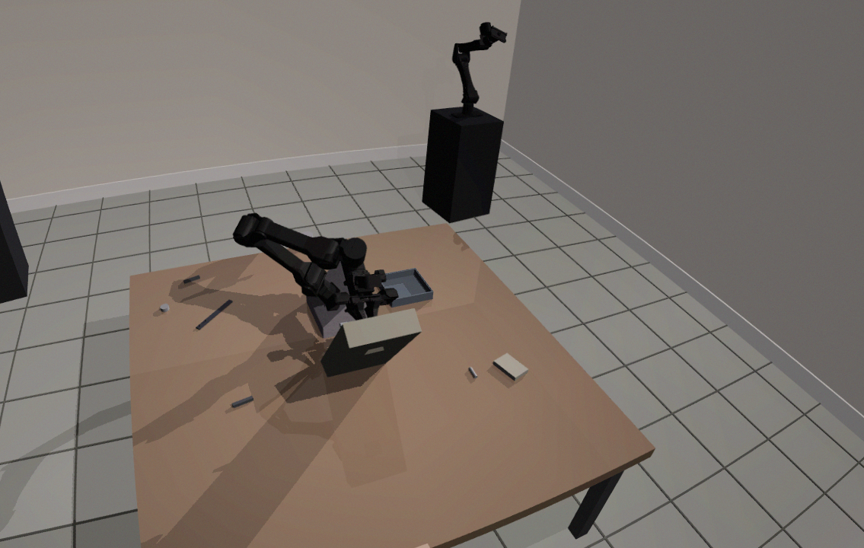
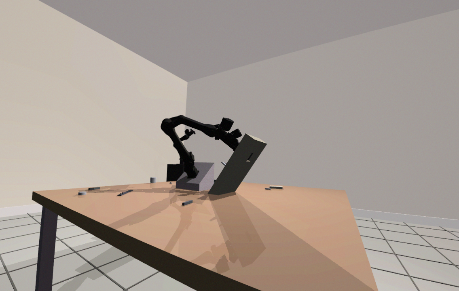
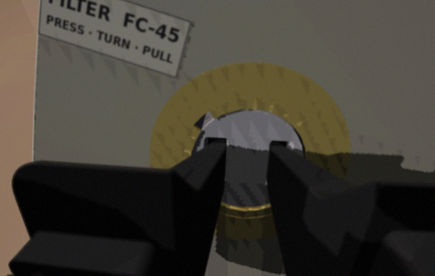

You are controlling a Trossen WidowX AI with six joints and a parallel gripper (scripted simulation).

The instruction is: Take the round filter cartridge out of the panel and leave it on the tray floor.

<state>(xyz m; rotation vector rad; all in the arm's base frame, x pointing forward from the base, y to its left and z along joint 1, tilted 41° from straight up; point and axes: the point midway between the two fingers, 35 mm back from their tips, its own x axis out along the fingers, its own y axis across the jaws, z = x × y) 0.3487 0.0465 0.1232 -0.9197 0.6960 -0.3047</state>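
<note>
My gripper tip is 8 cm above the beige service panel and 4 cm past it. Round my gripper tip: dark tray (38 cm behind, 34 cm to the left, 22 cm below); then pale block (42 cm to the left, 22 cm below, 11 cm ahead); then round filter cartridge (1 cm below, 1 cm ahead).
</note>
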